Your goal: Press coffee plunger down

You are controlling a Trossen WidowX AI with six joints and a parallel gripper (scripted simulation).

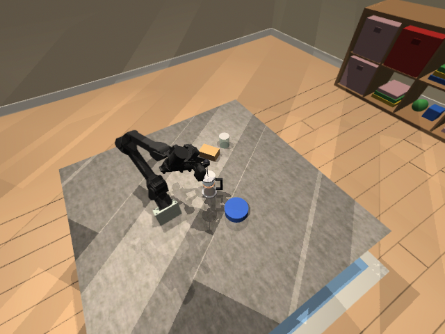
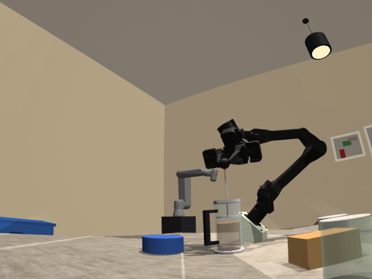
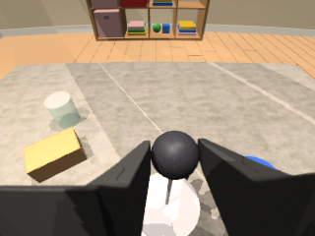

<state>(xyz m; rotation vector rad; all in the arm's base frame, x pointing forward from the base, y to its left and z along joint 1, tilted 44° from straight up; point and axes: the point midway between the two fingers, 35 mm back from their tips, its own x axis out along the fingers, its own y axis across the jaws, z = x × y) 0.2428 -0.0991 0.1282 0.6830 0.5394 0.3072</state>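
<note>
Right now my gripper tip is 13 cm above the glass coffee press and 1 cm to the left of it. Round my gripper tip: blue disc (23 cm below, 18 cm to the right, 6 cm ahead); then orange block (25 cm to the left, 22 cm below, 11 cm ahead); then grey cylinder (27 cm to the left, 21 cm below, 3 cm behind).
</note>
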